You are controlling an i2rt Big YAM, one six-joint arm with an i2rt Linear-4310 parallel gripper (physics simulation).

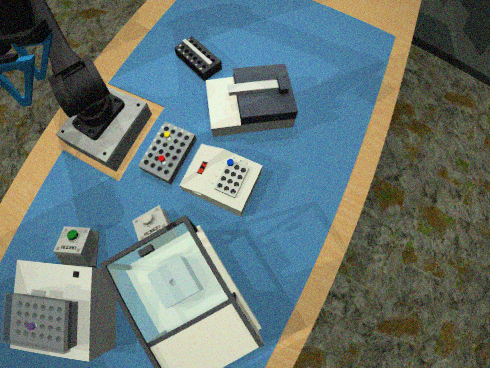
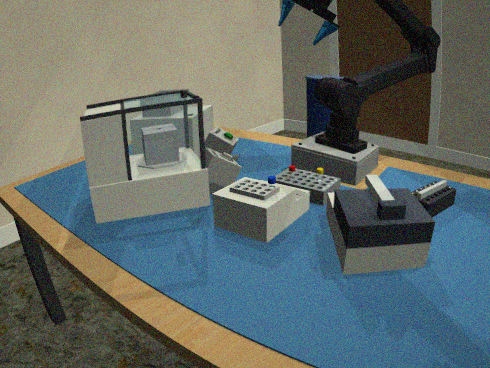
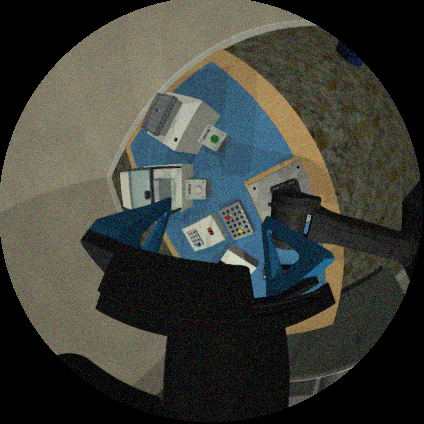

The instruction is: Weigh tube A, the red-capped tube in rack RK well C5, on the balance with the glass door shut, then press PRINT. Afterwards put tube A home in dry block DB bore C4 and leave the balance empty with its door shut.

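Places are measured from the arm's base along level axes (x left, y back, z up), in metres.
Pixels of known places: gripper, fingertip midpoint: (image 1: 34,91) (image 2: 296,35) (image 3: 220,211); arm's base, link origin: (image 1: 99,115) (image 2: 341,144) (image 3: 288,201).
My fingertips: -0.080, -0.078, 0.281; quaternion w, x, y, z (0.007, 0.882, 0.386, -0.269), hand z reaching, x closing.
Ahead of a thing's pixels: the offset from my fingertips to its top centre, as dx, dy, dz.
Red-capped tube A {+0.072, -0.129, -0.285} (image 1: 161,158) (image 2: 292,168) (image 3: 228,218) stands in the grey rack {+0.099, -0.117, -0.309} (image 1: 167,177) (image 2: 316,194), with a yellow-capped tube {+0.127, -0.105, -0.285} (image 1: 167,134) (image 2: 320,171) (image 3: 240,231). My gripper (image 1: 32,91) (image 2: 298,34) (image 3: 220,211) is wide open and empty, high above the table, well away from the rack. The white dry block {+0.106, -0.264, -0.269} (image 1: 192,186) (image 2: 240,217) (image 3: 205,225) holds a blue-capped tube {+0.133, -0.274, -0.252} (image 1: 230,162) (image 2: 271,179). The glass-walled balance {-0.126, -0.314, -0.117} (image 1: 210,335) (image 2: 150,197) shows no tube on its pan; its door state is unclear. A grey box with a pale button {-0.059, -0.188, -0.264} (image 1: 148,220) (image 3: 198,189) stands beside it.
A green button {-0.185, -0.057, -0.264} (image 1: 72,235) (image 2: 228,135) (image 3: 214,138) tops another box near a large white machine {-0.282, -0.114, -0.149} (image 1: 55,280) (image 3: 185,120). A dark-lidded device {+0.310, -0.217, -0.237} (image 1: 265,100) (image 2: 382,230) and a black rack {+0.369, -0.020, -0.291} (image 1: 198,57) (image 2: 435,200) stand beyond the grey rack.
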